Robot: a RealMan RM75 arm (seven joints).
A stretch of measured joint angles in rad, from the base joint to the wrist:
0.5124 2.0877 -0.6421 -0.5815 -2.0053 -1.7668 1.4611
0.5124 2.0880 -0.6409 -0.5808 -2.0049 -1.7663 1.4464
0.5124 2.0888 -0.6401 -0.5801 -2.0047 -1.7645 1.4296
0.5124 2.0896 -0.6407 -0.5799 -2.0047 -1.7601 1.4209
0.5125 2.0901 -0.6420 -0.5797 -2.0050 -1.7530 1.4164
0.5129 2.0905 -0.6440 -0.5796 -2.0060 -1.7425 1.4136
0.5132 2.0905 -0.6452 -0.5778 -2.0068 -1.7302 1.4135
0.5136 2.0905 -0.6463 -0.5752 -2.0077 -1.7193 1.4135
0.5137 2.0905 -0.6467 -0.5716 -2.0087 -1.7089 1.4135
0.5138 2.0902 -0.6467 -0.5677 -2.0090 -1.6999 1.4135
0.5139 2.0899 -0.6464 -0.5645 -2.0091 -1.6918 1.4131
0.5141 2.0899 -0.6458 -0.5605 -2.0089 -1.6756 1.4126
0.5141 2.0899 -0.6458 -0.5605 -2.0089 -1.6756 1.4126
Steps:
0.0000 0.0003 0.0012 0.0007 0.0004 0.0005 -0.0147
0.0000 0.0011 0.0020 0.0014 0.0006 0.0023 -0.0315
0.0000 0.0019 0.0014 0.0016 0.0006 0.0067 -0.0402
0.0001 0.0024 0.0001 0.0018 0.0003 0.0138 -0.0447
0.0005 0.0028 -0.0019 0.0019 -0.0007 0.0243 -0.0475
0.0008 0.0028 -0.0031 0.0037 -0.0015 0.0366 -0.0476
0.0012 0.0028 -0.0042 0.0063 -0.0024 0.0475 -0.0476
0.0013 0.0028 -0.0046 0.0099 -0.0034 0.0579 -0.0476
0.0014 0.0025 -0.0046 0.0138 -0.0037 0.0669 -0.0476
0.0015 0.0022 -0.0043 0.0170 -0.0038 0.0750 -0.0480
0.0017 0.0022 -0.0037 0.0210 -0.0036 0.0912 -0.0485
0.0017 0.0022 -0.0037 0.0210 -0.0036 0.0912 -0.0485

